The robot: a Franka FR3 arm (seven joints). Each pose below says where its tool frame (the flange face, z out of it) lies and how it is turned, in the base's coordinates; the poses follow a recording.
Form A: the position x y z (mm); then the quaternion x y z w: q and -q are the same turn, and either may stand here.
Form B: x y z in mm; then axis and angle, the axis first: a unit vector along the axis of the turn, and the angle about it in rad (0 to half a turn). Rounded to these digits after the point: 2 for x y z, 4 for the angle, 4 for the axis.
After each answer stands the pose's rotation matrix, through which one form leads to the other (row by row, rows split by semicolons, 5 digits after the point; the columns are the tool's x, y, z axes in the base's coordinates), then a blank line. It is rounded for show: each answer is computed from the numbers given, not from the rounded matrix.
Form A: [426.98 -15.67 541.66 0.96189 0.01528 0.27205 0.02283]
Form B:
[426.98 -15.67 541.66 0.9621 0.0153 0.2721 3.0959]
0.85151 0.01697 0.52406; 0.04182 -0.99849 -0.03561; 0.52267 0.05223 -0.85093

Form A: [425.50 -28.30 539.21 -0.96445 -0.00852 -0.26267 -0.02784]
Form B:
[425.50 -28.30 539.21 0.9648 0.0085 0.2628 3.0859]
0.86186 0.00181 0.50714; 0.03106 -0.99830 -0.04922; 0.50619 0.05818 -0.86046

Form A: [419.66 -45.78 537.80 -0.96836 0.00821 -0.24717 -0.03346]
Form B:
[419.66 -45.78 537.80 0.9689 -0.0082 0.2473 3.0747]
0.87768 -0.03244 0.47815; 0.00064 -0.99763 -0.06886; 0.47925 0.06074 -0.87557

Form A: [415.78 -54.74 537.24 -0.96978 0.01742 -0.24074 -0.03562]
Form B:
[415.78 -54.74 537.24 0.9704 -0.0174 0.2409 3.0703]
0.88348 -0.05094 0.46569; -0.01664 -0.99686 -0.07747; 0.46817 0.06070 -0.88155

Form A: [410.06 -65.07 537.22 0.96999 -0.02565 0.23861 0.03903]
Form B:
[410.06 -65.07 537.22 0.9707 -0.0257 0.2388 3.0635]
0.88481 -0.06839 0.46090; -0.03113 -0.99564 -0.08796; 0.46490 0.06348 -0.88308

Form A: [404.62 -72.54 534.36 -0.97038 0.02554 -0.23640 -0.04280]
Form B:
[404.62 -72.54 534.36 0.9713 -0.0256 0.2366 3.0560]
0.88693 -0.06980 0.45661; -0.02933 -0.99503 -0.09514; 0.46098 0.07099 -0.88457

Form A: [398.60 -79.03 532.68 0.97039 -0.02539 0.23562 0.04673]
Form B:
[398.60 -79.03 532.68 0.9715 -0.0254 0.2359 3.0481]
0.88768 -0.07130 0.45491; -0.02726 -0.99434 -0.10266; 0.45966 0.07873 -0.88460

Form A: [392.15 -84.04 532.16 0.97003 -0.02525 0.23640 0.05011]
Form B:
[392.15 -84.04 532.16 0.9713 -0.0253 0.2367 3.0413]
0.88695 -0.07268 0.45610; -0.02529 -0.99370 -0.10916; 0.46116 0.08528 -0.88321

